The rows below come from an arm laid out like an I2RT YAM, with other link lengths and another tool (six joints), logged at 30 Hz.
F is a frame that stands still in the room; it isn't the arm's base.
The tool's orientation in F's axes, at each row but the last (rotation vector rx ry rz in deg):
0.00 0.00 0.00
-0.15 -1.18 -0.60
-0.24 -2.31 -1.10
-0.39 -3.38 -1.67
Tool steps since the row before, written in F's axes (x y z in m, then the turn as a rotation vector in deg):
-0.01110 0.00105 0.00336 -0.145 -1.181 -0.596
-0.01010 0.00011 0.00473 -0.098 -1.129 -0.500
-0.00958 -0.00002 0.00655 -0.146 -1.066 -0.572
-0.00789 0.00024 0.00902 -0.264 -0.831 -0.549
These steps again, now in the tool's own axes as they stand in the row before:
-0.01110 0.00105 0.00336 -0.145 -1.181 -0.596
-0.01000 -0.00001 0.00494 -0.096 -1.129 -0.501
-0.00931 -0.00023 0.00693 -0.149 -1.066 -0.571
-0.00735 -0.00005 0.00947 -0.272 -0.835 -0.539

